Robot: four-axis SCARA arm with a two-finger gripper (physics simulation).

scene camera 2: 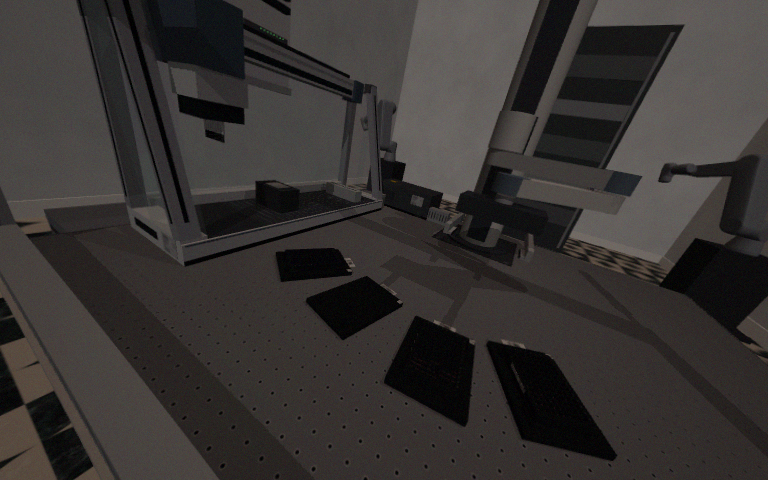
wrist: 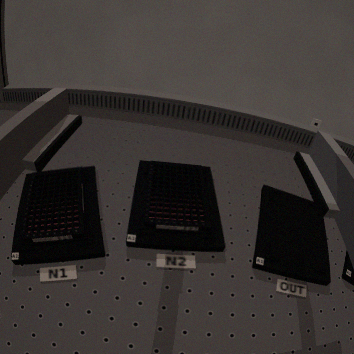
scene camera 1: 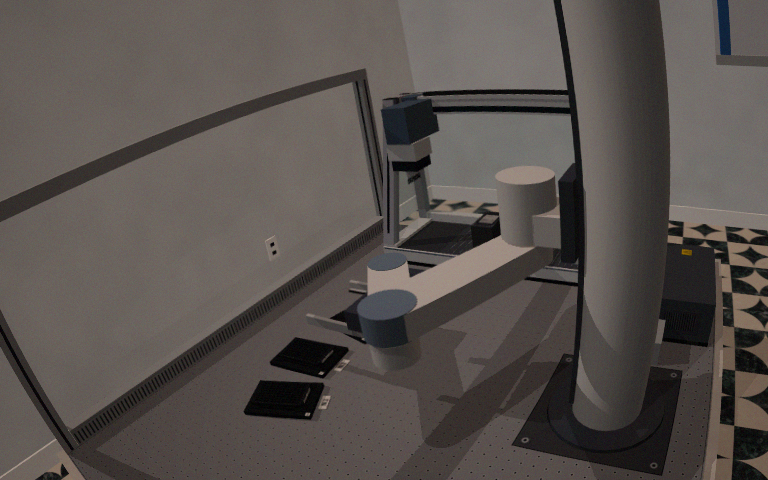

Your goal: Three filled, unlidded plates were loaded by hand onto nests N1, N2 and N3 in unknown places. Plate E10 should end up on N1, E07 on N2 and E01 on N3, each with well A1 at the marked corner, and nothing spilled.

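Pixels of known places: gripper, fingertip midpoint: (scene camera 2: 484, 241) (wrist: 192, 118) (scene camera 1: 330, 301); arm's base at its link origin: (scene camera 2: 475, 243) (scene camera 1: 606, 411).
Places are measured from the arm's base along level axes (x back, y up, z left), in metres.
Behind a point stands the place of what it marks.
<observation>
My gripper (scene camera 1: 330, 302) {x -0.592, y 0.204, z 0.069 m} (scene camera 2: 489, 234) {x -0.592, y 0.204, z 0.069 m} (wrist: 192, 118) {x -0.592, y 0.204, z 0.069 m} is open and empty, raised above the table. A filled plate (scene camera 1: 287, 391) {x -0.648, y 0.037, z 0.216 m} (scene camera 2: 543, 379) {x -0.654, y 0.039, z 0.228 m} (wrist: 54, 212) {x -0.640, y 0.032, z 0.219 m} lies on nest N1 (wrist: 92, 245) {x -0.613, y 0.025, z 0.155 m}. Another filled plate (scene camera 2: 436, 359) {x -0.737, y 0.039, z 0.074 m} (wrist: 176, 200) {x -0.698, y 0.039, z 0.068 m} lies on nest N2 (scene camera 2: 454, 408) {x -0.784, y 0.025, z 0.121 m} (wrist: 212, 240) {x -0.653, y 0.025, z 0.016 m}. Both show reddish wells towards their nest tags in the wrist view; their label strips are too small to read. A corner of the fourth nest (scene camera 2: 313, 274) {x -0.690, y 0.025, z -0.243 m} (wrist: 349, 274) {x -0.610, y 0.025, z -0.200 m} shows at the right edge there; in scene camera 2 a dark plate appears to lie on it. The arm hides it in scene camera 1.
Nest OUT (scene camera 2: 353, 308) {x -0.719, y 0.025, z -0.105 m} (wrist: 292, 235) {x -0.678, y 0.025, z -0.105 m} lies between N2 and the fourth nest, with no plate seen on it. A gantry frame (scene camera 1: 390, 198) {x -0.822, y 0.209, z -0.494 m} (scene camera 2: 155, 124) {x -0.838, y 0.281, z -0.515 m} holding a dark block (scene camera 1: 485, 229) {x -0.516, y 0.125, z -0.515 m} (scene camera 2: 277, 195) {x -0.565, y 0.115, z -0.530 m} stands beyond the nests. The arm's column (scene camera 1: 620, 226) {x 0.001, y 0.428, z 0.075 m} rises from the table.
</observation>
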